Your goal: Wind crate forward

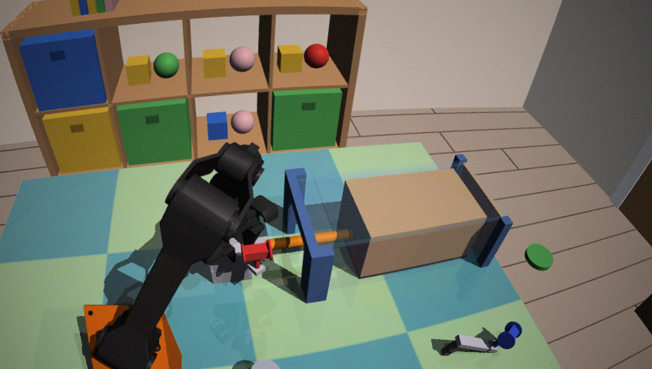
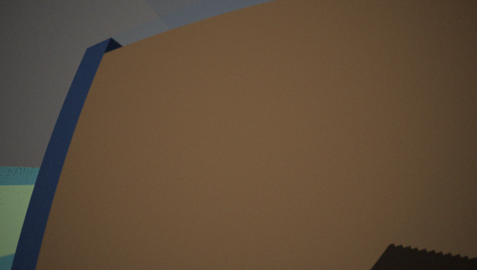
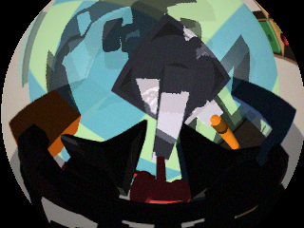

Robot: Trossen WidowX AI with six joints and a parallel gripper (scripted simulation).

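My gripper tip is now 2 cm below the crank handle, 1 cm to the left of it and 1 cm short of it. Also, from my gripper tip: blue frame: 14 cm ahead, 3 cm to the left, 2 cm above; then red knob: 5 cm above, 4 cm to the right, 2 cm ahead; then grey winch: 6 cm below, 4 cm to the left, 3 cm behind.
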